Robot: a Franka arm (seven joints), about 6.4 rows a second.
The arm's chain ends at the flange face. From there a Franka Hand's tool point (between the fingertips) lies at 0.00 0.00 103.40 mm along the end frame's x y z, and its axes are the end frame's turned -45 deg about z.
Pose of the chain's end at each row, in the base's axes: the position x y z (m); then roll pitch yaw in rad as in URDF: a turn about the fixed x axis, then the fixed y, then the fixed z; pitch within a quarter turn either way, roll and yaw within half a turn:
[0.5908, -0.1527, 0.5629, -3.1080, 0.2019, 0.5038]
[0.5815, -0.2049, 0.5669, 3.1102, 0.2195, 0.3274]
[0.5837, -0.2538, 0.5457, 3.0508, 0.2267, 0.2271]
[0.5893, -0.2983, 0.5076, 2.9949, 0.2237, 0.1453]
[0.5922, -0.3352, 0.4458, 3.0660, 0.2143, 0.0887]
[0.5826, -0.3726, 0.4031, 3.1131, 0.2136, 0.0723]
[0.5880, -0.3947, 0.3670, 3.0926, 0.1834, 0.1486]
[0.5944, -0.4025, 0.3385, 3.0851, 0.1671, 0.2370]
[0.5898, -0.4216, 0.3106, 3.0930, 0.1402, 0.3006]
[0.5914, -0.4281, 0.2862, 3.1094, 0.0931, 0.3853]
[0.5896, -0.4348, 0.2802, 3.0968, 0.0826, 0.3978]
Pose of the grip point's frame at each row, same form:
[0.5710, -0.1597, 0.4617, -2.9746, 0.1188, 1.2958]
[0.5612, -0.2152, 0.4660, -3.0068, 0.1765, 1.1282]
[0.5633, -0.2681, 0.4454, -3.0425, 0.2233, 1.0340]
[0.5690, -0.3165, 0.4079, -3.0835, 0.2606, 0.9548]
[0.5711, -0.3449, 0.3451, -3.0411, 0.2040, 0.8925]
[0.5610, -0.3771, 0.3021, -3.0091, 0.1704, 0.8721]
[0.5701, -0.4025, 0.2655, -3.0452, 0.1637, 0.9464]
[0.5791, -0.4122, 0.2367, -3.0623, 0.1576, 1.0334]
[0.5775, -0.4307, 0.2083, -3.0762, 0.1332, 1.0938]
[0.5837, -0.4348, 0.1833, -3.0983, 0.0885, 1.1741]
[0.5835, -0.4424, 0.1773, -3.1147, 0.0900, 1.1863]

